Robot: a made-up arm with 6 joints.
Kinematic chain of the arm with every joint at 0, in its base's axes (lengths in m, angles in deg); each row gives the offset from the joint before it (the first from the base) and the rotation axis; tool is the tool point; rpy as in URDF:
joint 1: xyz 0 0.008 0.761 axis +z
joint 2: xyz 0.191 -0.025 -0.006 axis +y
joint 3: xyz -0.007 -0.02 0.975 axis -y
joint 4: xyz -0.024 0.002 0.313 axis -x
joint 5: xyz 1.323 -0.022 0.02 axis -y
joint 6: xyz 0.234 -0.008 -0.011 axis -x
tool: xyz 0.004 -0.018 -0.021 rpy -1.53 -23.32 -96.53
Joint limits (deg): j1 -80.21..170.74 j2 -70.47..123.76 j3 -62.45..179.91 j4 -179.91..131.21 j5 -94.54..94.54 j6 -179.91..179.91
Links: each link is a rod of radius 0.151 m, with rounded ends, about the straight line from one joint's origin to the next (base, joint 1, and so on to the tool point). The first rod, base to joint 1, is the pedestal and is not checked.
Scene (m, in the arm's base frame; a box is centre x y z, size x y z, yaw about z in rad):
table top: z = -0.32
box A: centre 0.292 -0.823 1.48 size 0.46 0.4 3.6 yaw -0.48
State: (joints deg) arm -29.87 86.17 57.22 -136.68 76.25 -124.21
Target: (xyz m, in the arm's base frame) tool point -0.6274 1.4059 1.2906
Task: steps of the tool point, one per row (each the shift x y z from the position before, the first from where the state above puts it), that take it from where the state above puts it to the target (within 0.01 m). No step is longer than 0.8 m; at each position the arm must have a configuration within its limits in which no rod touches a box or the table.
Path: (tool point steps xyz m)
1: 0.1114 0.0456 0.7299
2: -0.1222 0.1726 0.7134
3: -0.3444 0.2705 0.5985
4: -0.5202 0.3251 0.4008
5: -0.6186 0.3312 0.1491
6: -0.6986 0.2633 -0.0571
7: -0.4657 0.4956 -0.3218
8: -0.1327 0.5309 -0.5384
9: 0.1660 0.3539 -0.6628

